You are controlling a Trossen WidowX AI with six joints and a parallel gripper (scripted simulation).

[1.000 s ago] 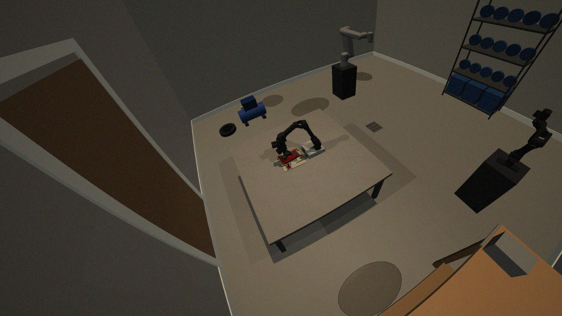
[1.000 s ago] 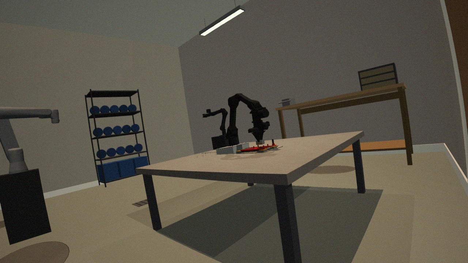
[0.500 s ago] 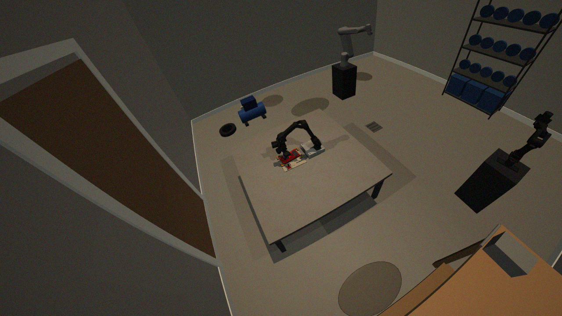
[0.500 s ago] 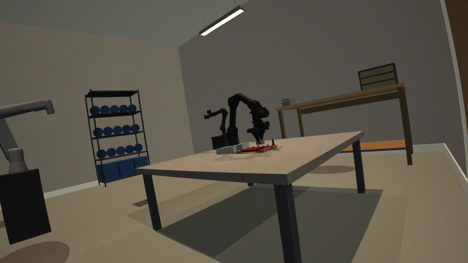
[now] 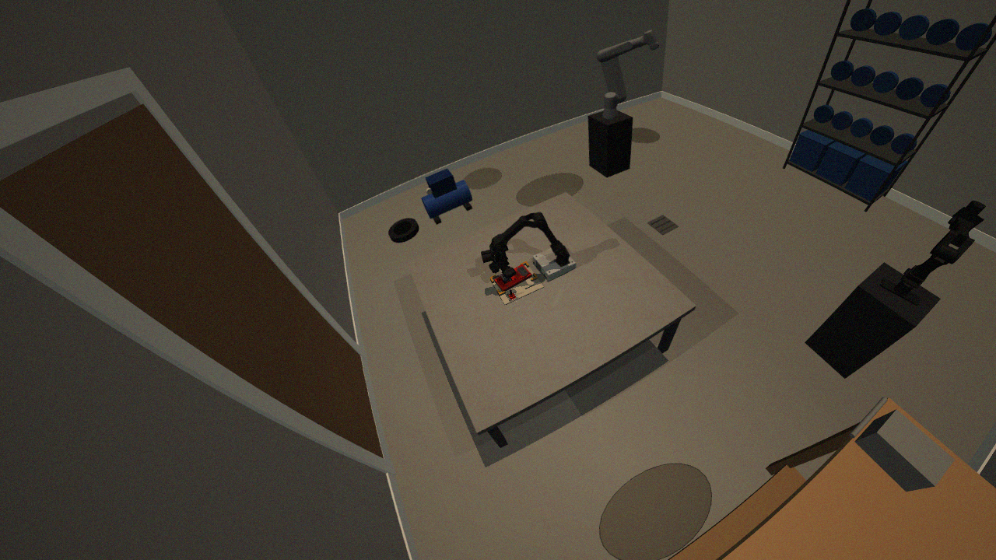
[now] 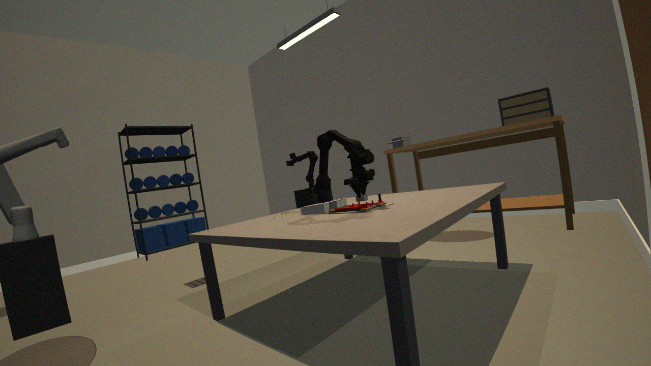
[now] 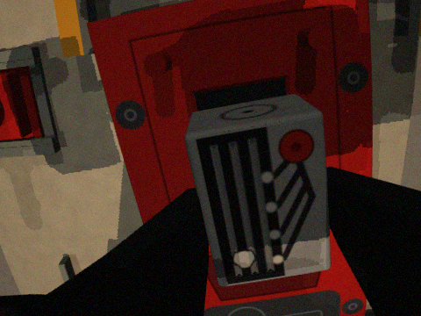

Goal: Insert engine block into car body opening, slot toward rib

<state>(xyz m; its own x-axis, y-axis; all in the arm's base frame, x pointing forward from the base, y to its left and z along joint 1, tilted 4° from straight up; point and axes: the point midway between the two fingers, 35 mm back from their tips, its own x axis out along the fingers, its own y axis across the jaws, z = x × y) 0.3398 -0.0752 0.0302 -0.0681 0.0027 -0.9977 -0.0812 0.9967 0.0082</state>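
Right now my gripper tip is 10 mm above the grey engine block.
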